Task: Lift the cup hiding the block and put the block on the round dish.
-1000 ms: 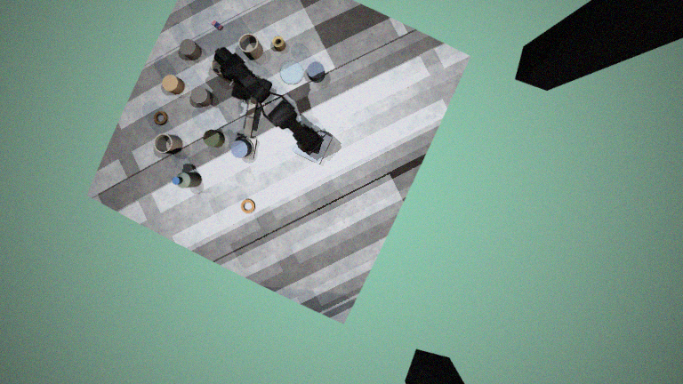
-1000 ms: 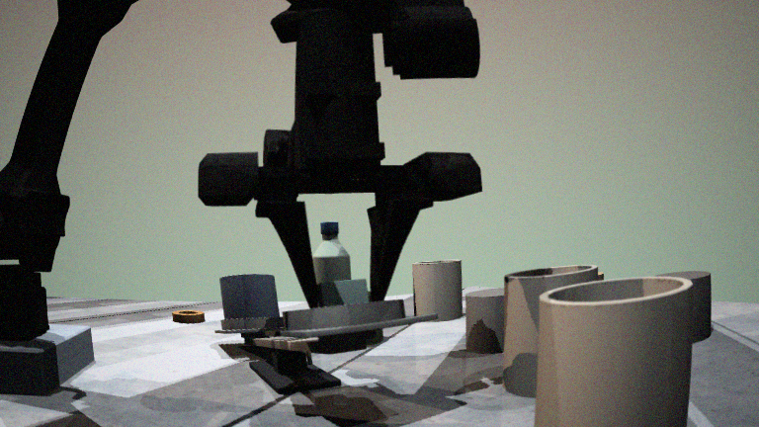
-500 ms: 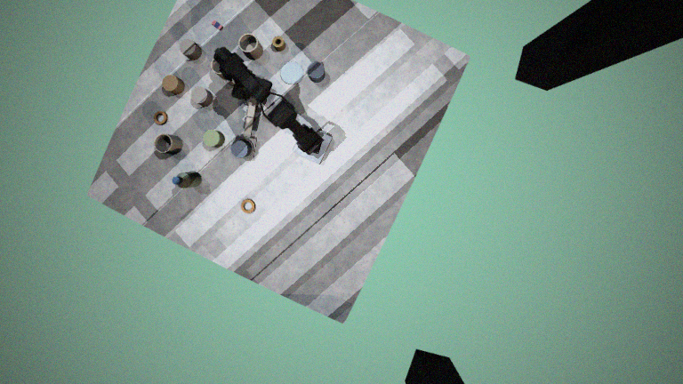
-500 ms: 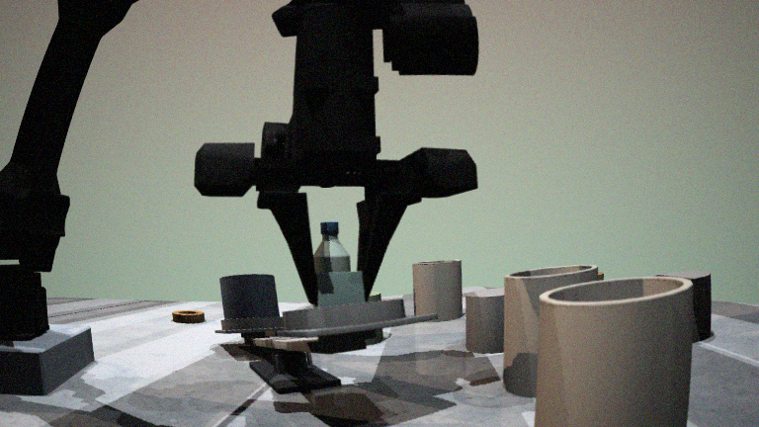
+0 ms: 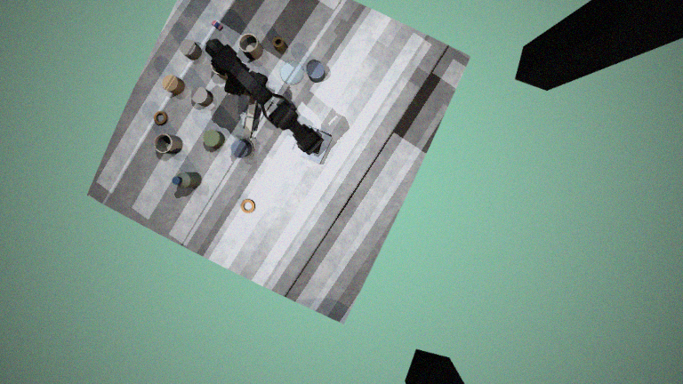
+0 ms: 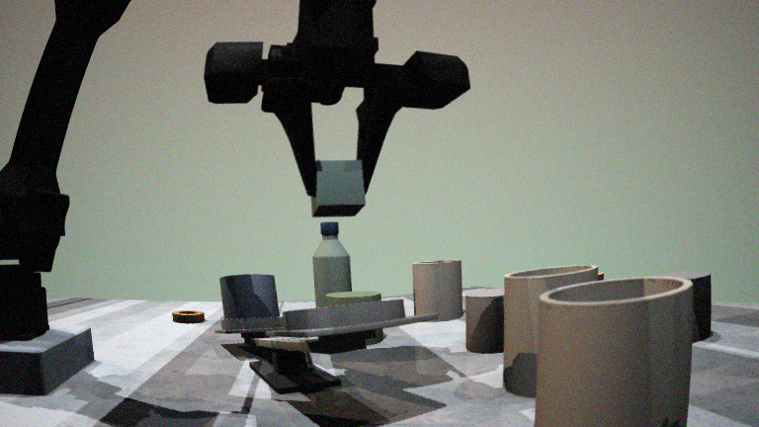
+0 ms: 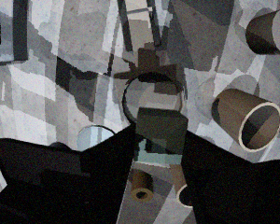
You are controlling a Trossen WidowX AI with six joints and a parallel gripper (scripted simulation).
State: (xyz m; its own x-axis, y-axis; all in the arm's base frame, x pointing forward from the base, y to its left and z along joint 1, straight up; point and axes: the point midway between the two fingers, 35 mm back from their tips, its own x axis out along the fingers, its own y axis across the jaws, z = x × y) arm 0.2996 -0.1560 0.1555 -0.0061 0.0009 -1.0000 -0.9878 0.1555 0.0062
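Now: gripper tip 12 cm past the pale blue round dish, 11 cm to the left of it and 16 cm above it. From my gripper tip the other things lie so: green cylinder 13 cm ahead, 26 cm to the left, 12 cm below; then grey-green block right at my gripper tip; then small balance 1 cm behind, 12 cm to the left, 14 cm below.
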